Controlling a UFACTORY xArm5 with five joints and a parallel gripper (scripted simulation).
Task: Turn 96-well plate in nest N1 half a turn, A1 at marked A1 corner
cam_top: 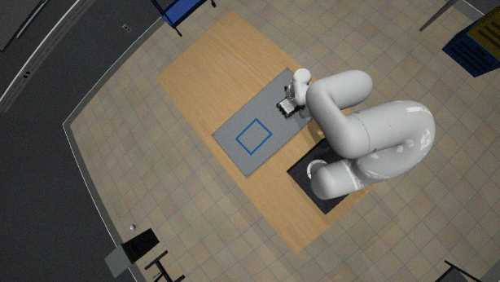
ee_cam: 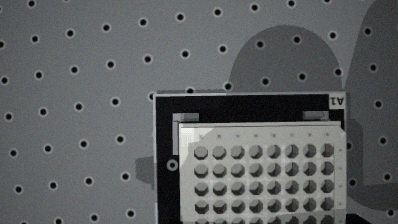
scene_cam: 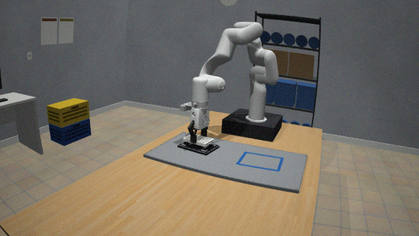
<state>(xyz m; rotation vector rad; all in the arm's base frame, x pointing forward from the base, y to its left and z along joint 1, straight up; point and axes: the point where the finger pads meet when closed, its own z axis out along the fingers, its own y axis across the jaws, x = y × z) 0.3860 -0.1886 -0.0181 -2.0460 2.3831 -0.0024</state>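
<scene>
My hand is 4 cm above the black plate nest. Round my hand: A1 mark 7 cm to the right, 6 cm behind, 4 cm below; white 96-well plate 1 cm below.
</scene>
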